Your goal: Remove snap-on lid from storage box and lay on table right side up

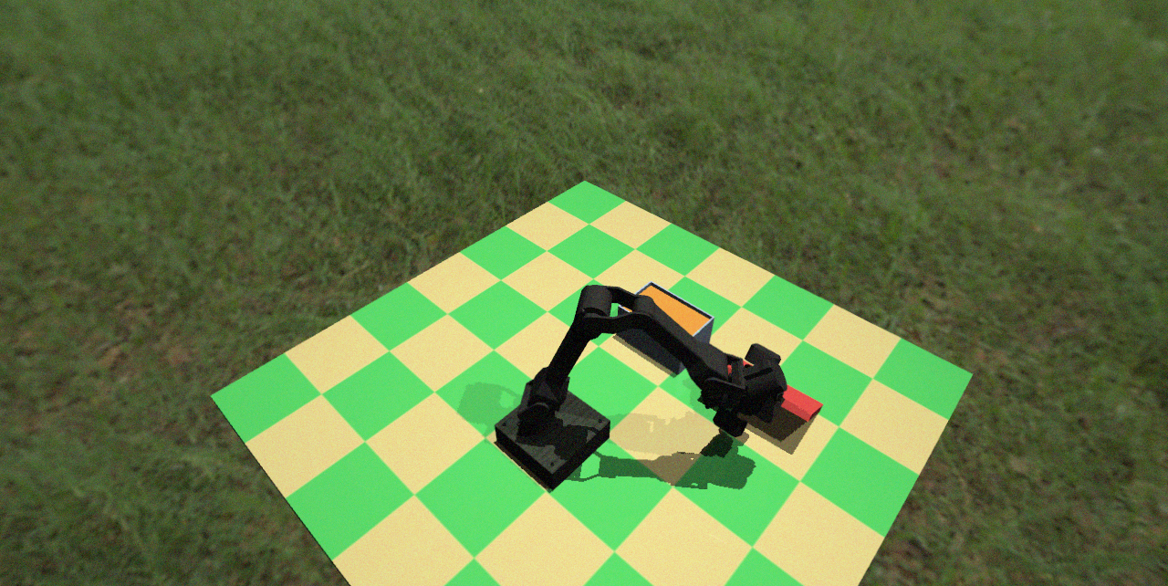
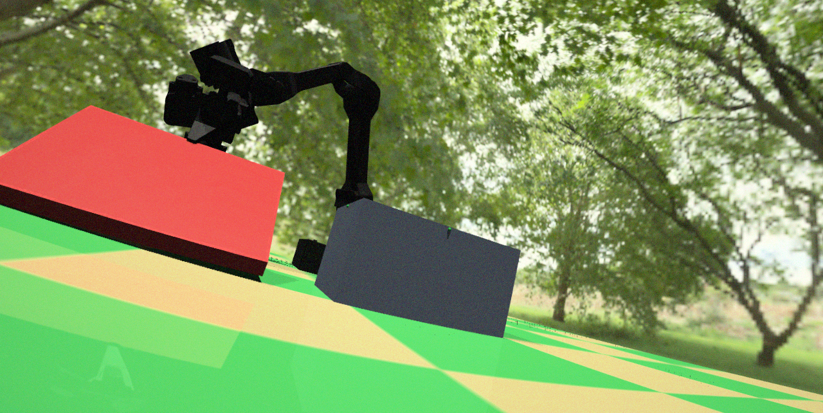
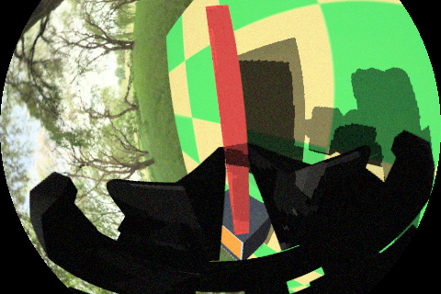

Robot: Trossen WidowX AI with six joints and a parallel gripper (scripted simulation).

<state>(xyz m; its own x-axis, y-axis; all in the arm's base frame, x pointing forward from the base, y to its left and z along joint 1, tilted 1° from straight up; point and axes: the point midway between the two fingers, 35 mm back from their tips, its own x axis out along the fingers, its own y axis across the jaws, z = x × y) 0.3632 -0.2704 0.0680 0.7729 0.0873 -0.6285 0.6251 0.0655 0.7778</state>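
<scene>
Now: the red lid 6 cm ahead of my gripper tip, 5 cm below it and 1 cm to the left of it. The rest, counted from my gripper tip: grey-blue storage box 30 cm to the left, 6 cm below, 3 cm ahead.
</scene>
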